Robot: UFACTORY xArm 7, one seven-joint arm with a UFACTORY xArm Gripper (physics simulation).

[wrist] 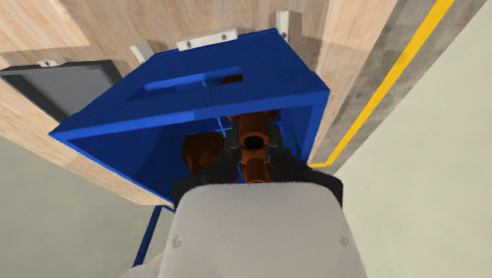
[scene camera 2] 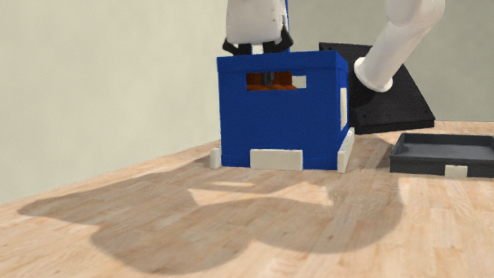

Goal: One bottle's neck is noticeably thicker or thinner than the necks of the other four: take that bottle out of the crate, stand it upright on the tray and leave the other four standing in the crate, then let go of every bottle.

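Places are measured from the arm's base along level axes (x ahead, y left, z up), in centimetres.
Where they show: gripper, between the fingertips: (wrist: 252, 126) (scene camera 2: 257, 85); arm's base, origin of its link: (scene camera 2: 372, 75).
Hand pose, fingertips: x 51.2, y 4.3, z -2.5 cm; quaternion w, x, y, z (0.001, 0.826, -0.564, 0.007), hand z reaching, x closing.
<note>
Each offset is from my fingertips to the top centre of the thing. "spot": to the spot under its first point.
The blue crate {dx -8.8, dy +0.8, dz +4.8 cm} (scene camera 2: 280, 120) (wrist: 270, 57) stands on the table, with brown bottles inside. My gripper (scene camera 2: 268, 78) (wrist: 252, 126) reaches down into it and is shut on the neck of one bottle {dx +1.3, dy +0.5, dz +3.6 cm} (wrist: 253, 125), near the crate wall with the hand hole. That bottle is roughly upright and its lower part is hidden. A second bottle {dx -6.8, dy -2.9, dz +3.6 cm} (wrist: 258, 171) shows between the held one and the gripper body. A third bottle {dx -11.1, dy +4.9, dz +3.6 cm} (wrist: 200, 150) is beside the fingers, partly hidden. The other bottles and most necks are hidden. The dark grey tray {dx -18.7, dy +27.5, dz -10.2 cm} (scene camera 2: 420, 165) (wrist: 75, 85) lies beside the crate.
White blocks {spot: dx +4.3, dy +7.7, dz -11.1 cm} (scene camera 2: 276, 159) (wrist: 207, 39) stand against the foot of the crate. A black slanted panel (scene camera 2: 395, 107) stands behind the crate and tray. In the wrist view, a yellow line (wrist: 385, 80) runs along a grey strip beyond the table edge.
</note>
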